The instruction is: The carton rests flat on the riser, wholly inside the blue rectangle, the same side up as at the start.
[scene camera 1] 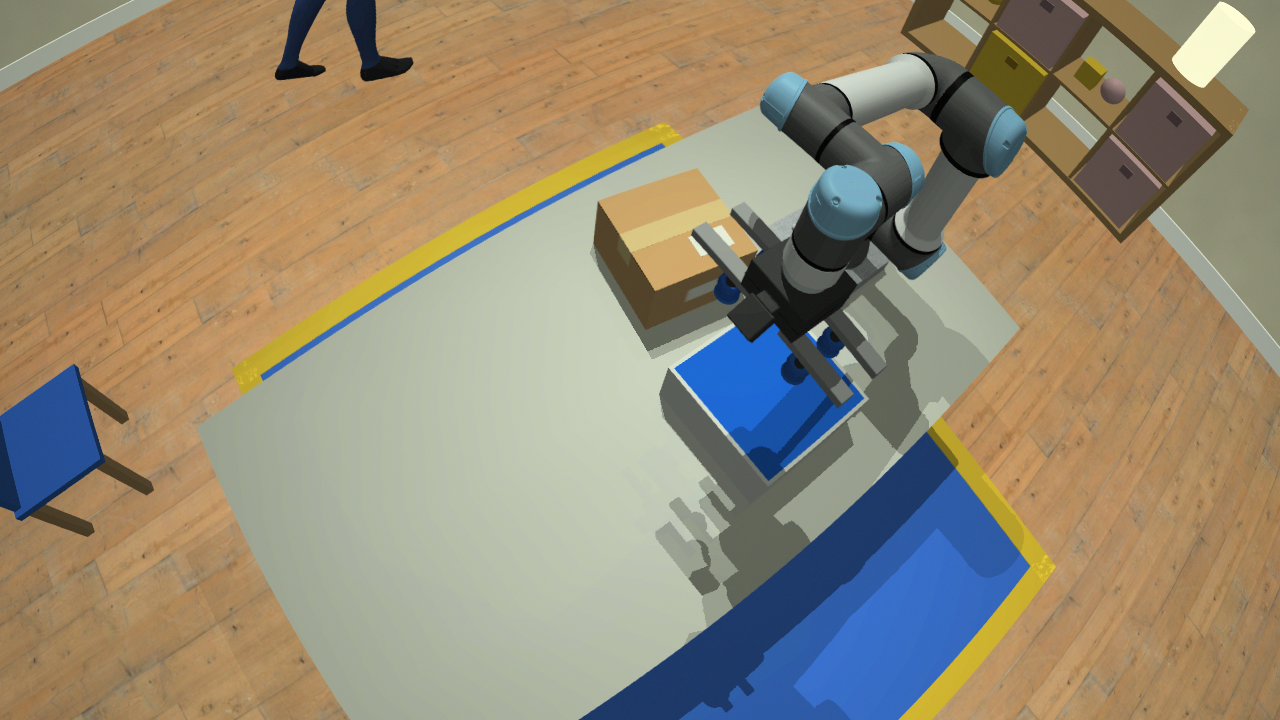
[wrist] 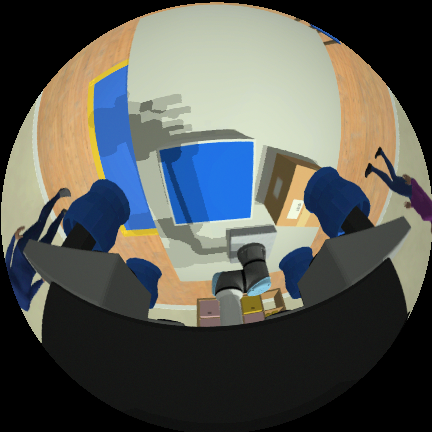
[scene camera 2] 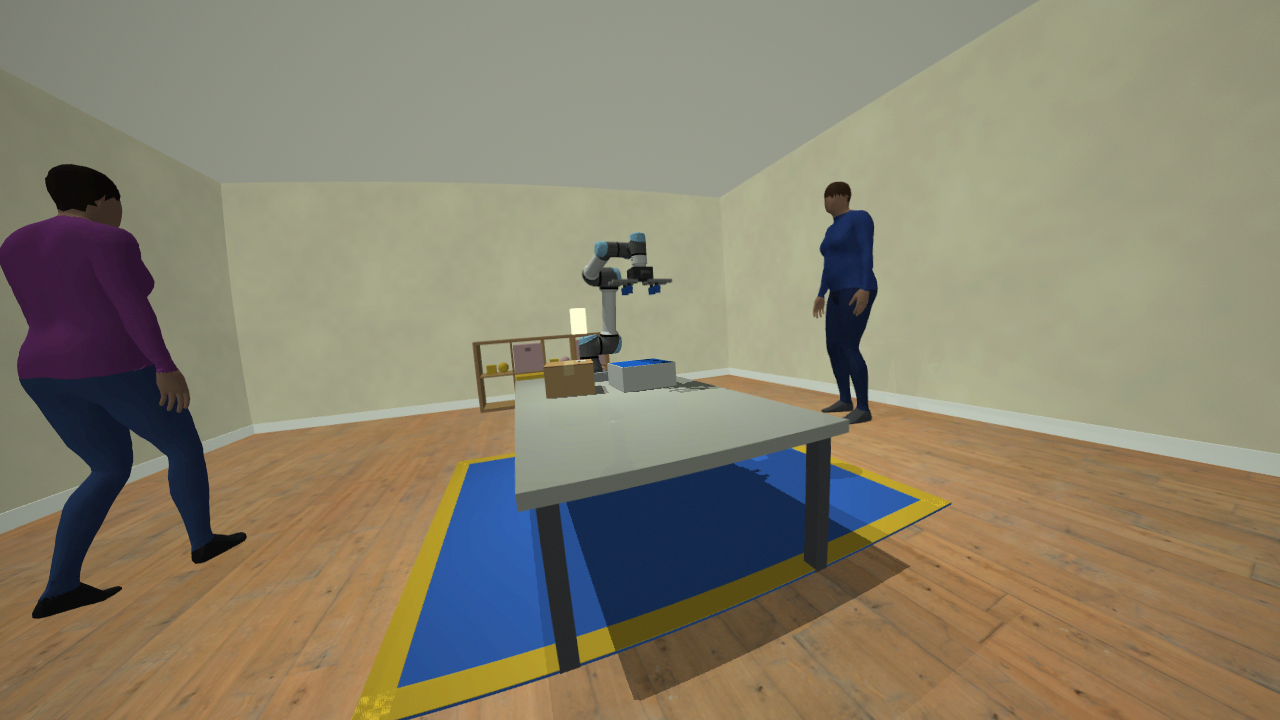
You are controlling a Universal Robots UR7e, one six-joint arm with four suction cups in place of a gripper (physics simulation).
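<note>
The brown carton (scene camera 1: 657, 237) (scene camera 2: 569, 380) (wrist: 292, 195) sits flat on the table beside the riser, with a gap between them. Its top shows a pale tape strip and a white label. The grey riser (scene camera 1: 702, 429) (scene camera 2: 642, 377) stands on the table. The blue rectangle (scene camera 1: 733, 385) (wrist: 220, 180) covers most of its top, inside a thin pale rim, and no carton is on it. My gripper (scene camera 1: 787, 308) (scene camera 2: 640, 288) is open, its blue suction cups holding nothing. It hangs well above the riser and the carton. In scene camera 1 it hides part of the riser's top.
The light grey table (scene camera 1: 429, 501) (scene camera 2: 662, 429) stands over a blue floor mat with a yellow border (scene camera 2: 429, 573). A shelf unit with bins and a lamp (scene camera 1: 1212, 44) is behind the arm. Two people (scene camera 2: 89, 286) (scene camera 2: 848, 259) stand on the floor away from the table.
</note>
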